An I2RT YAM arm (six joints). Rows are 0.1 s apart.
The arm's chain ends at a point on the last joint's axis. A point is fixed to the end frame.
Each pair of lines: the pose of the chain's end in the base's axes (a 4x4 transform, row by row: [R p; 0 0 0 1], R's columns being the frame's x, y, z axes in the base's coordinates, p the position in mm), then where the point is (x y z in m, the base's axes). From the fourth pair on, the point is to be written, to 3 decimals.
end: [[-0.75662, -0.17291, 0.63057, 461.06], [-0.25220, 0.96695, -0.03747, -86.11], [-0.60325, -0.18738, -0.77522, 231.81], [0, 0, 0, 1]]
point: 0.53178 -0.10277 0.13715
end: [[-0.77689, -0.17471, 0.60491, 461.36], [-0.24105, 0.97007, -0.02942, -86.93], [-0.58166, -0.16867, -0.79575, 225.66], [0, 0, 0, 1]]
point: 0.52889 -0.10258 0.12854
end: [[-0.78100, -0.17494, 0.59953, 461.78], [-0.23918, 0.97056, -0.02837, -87.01], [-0.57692, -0.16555, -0.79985, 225.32], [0, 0, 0, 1]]
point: 0.52865 -0.10253 0.12771
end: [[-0.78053, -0.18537, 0.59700, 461.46], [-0.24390, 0.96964, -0.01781, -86.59], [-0.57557, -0.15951, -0.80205, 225.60], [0, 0, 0, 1]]
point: 0.528 -0.101 0.128
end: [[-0.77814, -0.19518, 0.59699, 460.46], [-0.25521, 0.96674, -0.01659, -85.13], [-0.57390, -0.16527, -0.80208, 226.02], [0, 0, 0, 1]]
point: 0.527 -0.099 0.128
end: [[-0.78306, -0.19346, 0.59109, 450.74], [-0.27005, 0.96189, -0.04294, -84.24], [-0.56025, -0.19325, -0.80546, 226.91], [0, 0, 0, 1]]
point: 0.517 -0.102 0.129
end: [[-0.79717, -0.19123, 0.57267, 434.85], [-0.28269, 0.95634, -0.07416, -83.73], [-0.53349, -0.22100, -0.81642, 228.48], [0, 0, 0, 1]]
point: 0.499 -0.105 0.130
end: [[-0.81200, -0.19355, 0.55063, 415.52], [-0.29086, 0.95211, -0.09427, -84.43], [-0.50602, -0.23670, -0.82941, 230.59], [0, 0, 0, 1]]
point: 0.477 -0.108 0.131
